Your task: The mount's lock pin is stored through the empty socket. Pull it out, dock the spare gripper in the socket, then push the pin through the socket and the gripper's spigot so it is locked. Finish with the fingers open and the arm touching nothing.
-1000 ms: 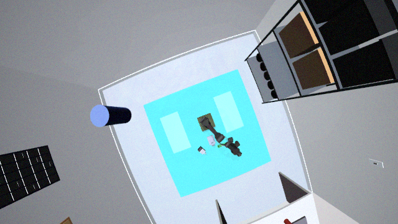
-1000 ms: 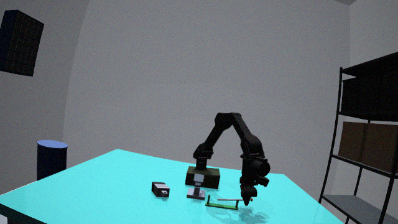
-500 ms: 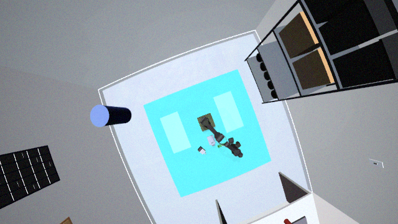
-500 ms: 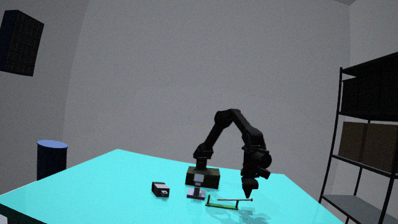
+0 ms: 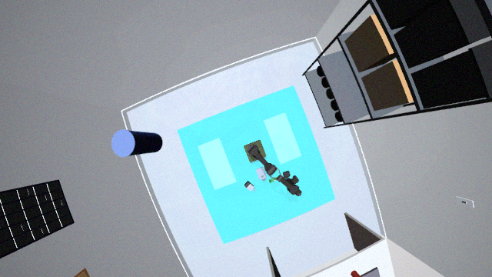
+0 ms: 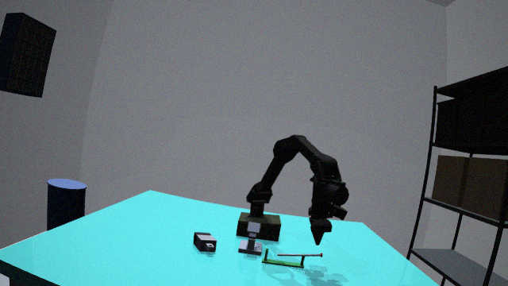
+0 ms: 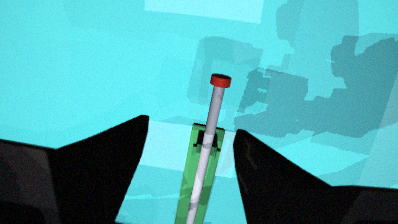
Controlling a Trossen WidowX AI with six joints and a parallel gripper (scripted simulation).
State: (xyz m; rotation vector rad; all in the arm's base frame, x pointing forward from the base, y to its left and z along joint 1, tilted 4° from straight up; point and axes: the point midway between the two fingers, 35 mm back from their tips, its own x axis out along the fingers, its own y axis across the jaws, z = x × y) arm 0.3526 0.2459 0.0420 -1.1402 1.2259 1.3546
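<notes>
My gripper tip is 100 mm to the left of the green stand, 70 mm above it and 20 mm short of it. Round my gripper tip: grey mount: 220 mm to the right, 70 mm behind, 40 mm below; then spare gripper: 360 mm to the right, 70 mm below, 20 mm ahead.
</notes>
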